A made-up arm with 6 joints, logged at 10 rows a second.
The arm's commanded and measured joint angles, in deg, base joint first. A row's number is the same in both.
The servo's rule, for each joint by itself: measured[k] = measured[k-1] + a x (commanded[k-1-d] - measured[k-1]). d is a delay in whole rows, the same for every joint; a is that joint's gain. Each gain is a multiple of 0.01, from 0.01 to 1. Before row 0 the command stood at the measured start. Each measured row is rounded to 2 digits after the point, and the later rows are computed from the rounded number. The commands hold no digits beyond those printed.
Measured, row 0:
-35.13, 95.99, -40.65, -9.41, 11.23, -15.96
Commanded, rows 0 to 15:
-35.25, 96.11, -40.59, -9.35, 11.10, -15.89
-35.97, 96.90, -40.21, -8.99, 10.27, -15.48
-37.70, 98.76, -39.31, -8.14, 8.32, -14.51
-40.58, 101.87, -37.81, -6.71, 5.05, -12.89
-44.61, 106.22, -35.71, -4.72, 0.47, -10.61
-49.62, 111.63, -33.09, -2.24, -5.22, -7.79
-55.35, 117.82, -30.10, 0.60, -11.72, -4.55
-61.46, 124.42, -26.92, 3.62, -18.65, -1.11
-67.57, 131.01, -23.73, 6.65, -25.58, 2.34
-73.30, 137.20, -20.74, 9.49, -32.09, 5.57
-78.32, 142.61, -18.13, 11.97, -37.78, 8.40
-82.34, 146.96, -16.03, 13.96, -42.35, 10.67
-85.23, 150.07, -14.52, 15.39, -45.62, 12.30
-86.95, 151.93, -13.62, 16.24, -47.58, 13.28
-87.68, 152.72, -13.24, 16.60, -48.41, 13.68
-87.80, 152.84, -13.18, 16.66, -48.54, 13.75
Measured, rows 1 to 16:
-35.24, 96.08, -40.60, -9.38, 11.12, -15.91
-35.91, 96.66, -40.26, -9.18, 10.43, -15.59
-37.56, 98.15, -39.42, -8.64, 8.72, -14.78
-40.34, 100.79, -38.00, -7.64, 5.75, -13.36
-44.27, 104.65, -35.98, -6.12, 1.47, -11.30
-49.19, 109.61, -33.44, -4.10, -3.95, -8.67
-54.86, 115.44, -30.50, -1.66, -10.24, -5.58
-60.93, 121.82, -27.35, 1.09, -17.05, -2.23
-67.04, 128.34, -24.16, 3.98, -23.96, 1.20
-72.80, 134.63, -21.15, 6.85, -30.55, 4.48
-77.88, 140.30, -18.49, 9.51, -36.41, 7.42
-81.98, 145.03, -16.33, 11.82, -41.22, 9.86
-84.97, 148.61, -14.74, 13.68, -44.78, 11.69
-86.79, 150.97, -13.75, 15.01, -47.05, 12.88
-87.61, 152.21, -13.30, 15.84, -48.15, 13.48
-87.78, 152.66, -13.19, 16.27, -48.47, 13.68
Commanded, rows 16 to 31:
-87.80, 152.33, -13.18, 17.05, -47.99, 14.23
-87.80, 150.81, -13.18, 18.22, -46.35, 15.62
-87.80, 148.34, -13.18, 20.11, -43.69, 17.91
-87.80, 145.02, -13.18, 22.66, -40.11, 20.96
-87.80, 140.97, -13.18, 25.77, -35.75, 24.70
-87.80, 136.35, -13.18, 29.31, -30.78, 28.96
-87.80, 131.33, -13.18, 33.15, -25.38, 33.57
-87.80, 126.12, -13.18, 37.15, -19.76, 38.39
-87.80, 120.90, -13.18, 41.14, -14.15, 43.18
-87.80, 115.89, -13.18, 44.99, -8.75, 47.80
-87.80, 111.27, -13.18, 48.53, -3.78, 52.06
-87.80, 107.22, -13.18, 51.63, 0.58, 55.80
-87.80, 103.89, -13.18, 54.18, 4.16, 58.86
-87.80, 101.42, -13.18, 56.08, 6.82, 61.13
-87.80, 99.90, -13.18, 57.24, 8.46, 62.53
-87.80, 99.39, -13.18, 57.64, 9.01, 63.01
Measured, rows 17 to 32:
-87.80, 152.43, -13.18, 16.68, -48.08, 14.09
-87.80, 151.28, -13.18, 17.48, -46.68, 15.24
-87.80, 149.19, -13.18, 18.85, -44.26, 17.24
-87.80, 146.23, -13.18, 20.83, -40.90, 20.03
-87.80, 142.50, -13.18, 23.40, -36.73, 23.53
-87.80, 138.13, -13.18, 26.47, -31.91, 27.60
-87.80, 133.30, -13.18, 29.94, -26.62, 32.08
-87.80, 128.20, -13.18, 33.69, -21.06, 36.81
-87.80, 123.02, -13.18, 37.56, -15.46, 41.59
-87.80, 117.96, -13.18, 41.42, -10.02, 46.25
-87.80, 113.21, -13.18, 45.12, -4.97, 50.61
-87.80, 108.96, -13.18, 48.51, -0.47, 54.50
-87.80, 105.36, -13.18, 51.46, 3.28, 57.77
-87.80, 102.56, -13.18, 53.86, 6.15, 60.29
-87.80, 100.67, -13.18, 55.62, 8.02, 61.97
-87.80, 99.76, -13.18, 56.67, 8.82, 62.75

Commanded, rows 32 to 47:
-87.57, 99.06, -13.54, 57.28, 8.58, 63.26
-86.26, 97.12, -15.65, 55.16, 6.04, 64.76
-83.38, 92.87, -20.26, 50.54, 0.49, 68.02
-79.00, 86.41, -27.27, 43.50, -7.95, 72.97
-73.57, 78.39, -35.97, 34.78, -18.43, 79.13
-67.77, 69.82, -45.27, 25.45, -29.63, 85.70
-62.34, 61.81, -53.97, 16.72, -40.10, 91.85
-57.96, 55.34, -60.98, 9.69, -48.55, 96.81
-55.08, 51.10, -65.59, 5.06, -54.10, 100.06
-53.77, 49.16, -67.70, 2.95, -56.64, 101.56
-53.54, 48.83, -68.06, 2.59, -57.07, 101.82
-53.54, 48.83, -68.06, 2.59, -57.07, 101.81
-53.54, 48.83, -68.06, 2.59, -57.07, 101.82
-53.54, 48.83, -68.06, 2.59, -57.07, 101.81
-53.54, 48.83, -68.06, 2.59, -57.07, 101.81
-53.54, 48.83, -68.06, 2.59, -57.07, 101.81
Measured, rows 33 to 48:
-87.59, 99.26, -13.50, 56.99, 8.63, 63.13
-86.37, 97.74, -15.39, 56.04, 6.53, 64.35
-83.62, 94.28, -19.68, 53.18, 1.64, 67.10
-79.37, 88.69, -26.36, 48.15, -6.13, 71.50
-74.03, 81.38, -34.82, 41.20, -16.09, 77.22
-68.27, 73.17, -44.02, 33.01, -27.06, 83.58
-62.81, 65.10, -52.78, 24.54, -37.62, 89.78
-58.35, 58.17, -60.00, 16.82, -46.47, 95.05
-55.34, 53.15, -64.92, 10.70, -52.65, 98.81
-53.90, 50.32, -67.37, 6.67, -55.88, 100.87
-53.57, 49.26, -67.98, 4.55, -56.84, 101.58
-53.54, 48.95, -68.05, 3.53, -57.03, 101.75
-53.54, 48.86, -68.06, 3.04, -57.06, 101.80
-53.54, 48.84, -68.06, 2.81, -57.07, 101.81
-53.54, 48.83, -68.06, 2.70, -57.07, 101.81
-53.54, 48.83, -68.06, 2.64, -57.07, 101.81

